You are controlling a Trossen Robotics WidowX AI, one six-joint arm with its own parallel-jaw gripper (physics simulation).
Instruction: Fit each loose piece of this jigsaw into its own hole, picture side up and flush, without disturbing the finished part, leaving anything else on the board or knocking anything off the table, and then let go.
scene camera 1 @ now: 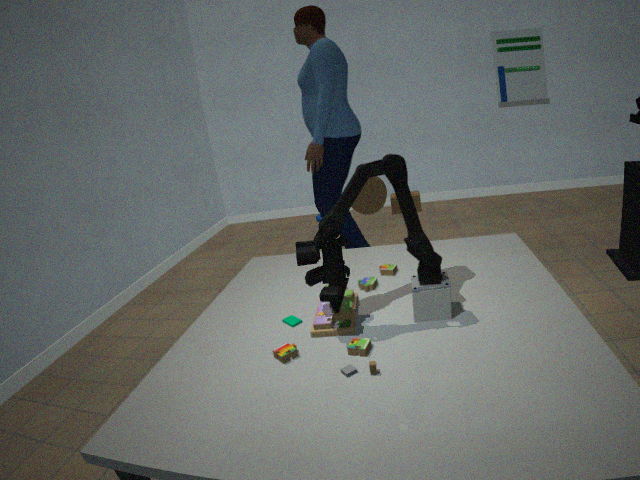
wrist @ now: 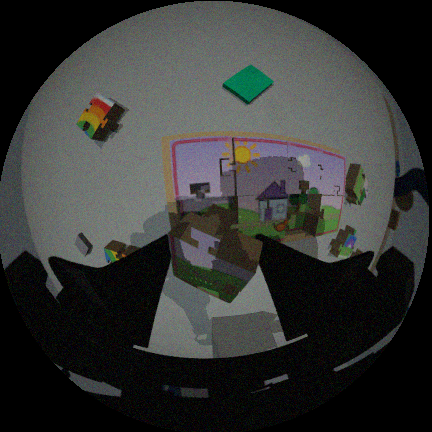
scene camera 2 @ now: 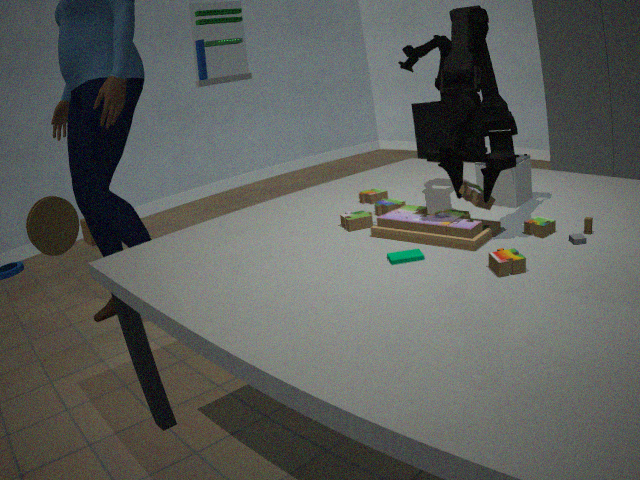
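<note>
My gripper (scene camera 1: 337, 308) (scene camera 2: 473, 196) (wrist: 213, 239) is shut on a purple-and-green jigsaw piece (scene camera 2: 474, 193) (wrist: 202, 267), tilted above the board's near-left part in the wrist view. The board (scene camera 1: 324, 333) (scene camera 2: 429, 238) (wrist: 168, 165) holds the finished picture part; dark gaps show at its left and right, partly hidden by the held piece. Loose on the table are a rainbow piece (scene camera 1: 285, 351) (scene camera 2: 507, 262) (wrist: 99, 116), a green-and-rainbow piece (scene camera 1: 359, 346) (scene camera 2: 539, 226), a blue-green piece (scene camera 1: 367, 283) (scene camera 2: 388, 206), an orange-green piece (scene camera 1: 388, 269) (scene camera 2: 373, 195) and a green piece (scene camera 2: 356, 221) (wrist: 355, 184).
A green tile (scene camera 1: 292, 320) (scene camera 2: 405, 256) (wrist: 248, 84) lies beside the board. A grey tile (scene camera 1: 348, 370) (scene camera 2: 577, 238) (wrist: 84, 244) and a small brown block (scene camera 1: 372, 367) (scene camera 2: 588, 225) are near the green-and-rainbow piece. The arm's pale base (scene camera 1: 432, 304) stands behind. A person (scene camera 1: 328, 93) is beyond the table.
</note>
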